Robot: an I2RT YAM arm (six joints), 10 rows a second.
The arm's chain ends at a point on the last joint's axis. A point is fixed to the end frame.
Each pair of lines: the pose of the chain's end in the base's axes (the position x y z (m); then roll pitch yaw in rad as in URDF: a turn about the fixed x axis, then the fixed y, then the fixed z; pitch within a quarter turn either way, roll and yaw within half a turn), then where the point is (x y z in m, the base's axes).
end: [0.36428, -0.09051, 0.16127, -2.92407, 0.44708, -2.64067]
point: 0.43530 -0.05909 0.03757
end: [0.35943, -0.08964, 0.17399, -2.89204, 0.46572, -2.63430]
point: 0.43440 -0.06077 0.05200
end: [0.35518, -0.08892, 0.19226, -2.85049, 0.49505, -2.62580]
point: 0.43570 -0.06303 0.07318
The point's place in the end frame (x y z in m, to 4 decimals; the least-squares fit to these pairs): -0.0163 0.0249 0.1430
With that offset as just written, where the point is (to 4 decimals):
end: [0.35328, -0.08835, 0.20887, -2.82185, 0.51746, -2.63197]
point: 0.4380 -0.0654 0.0922
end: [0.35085, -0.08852, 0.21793, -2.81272, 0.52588, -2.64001]
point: 0.4372 -0.0670 0.1021
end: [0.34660, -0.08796, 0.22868, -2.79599, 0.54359, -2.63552]
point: 0.4356 -0.0672 0.1147
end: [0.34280, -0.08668, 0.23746, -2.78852, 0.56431, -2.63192]
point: 0.4342 -0.0655 0.1255
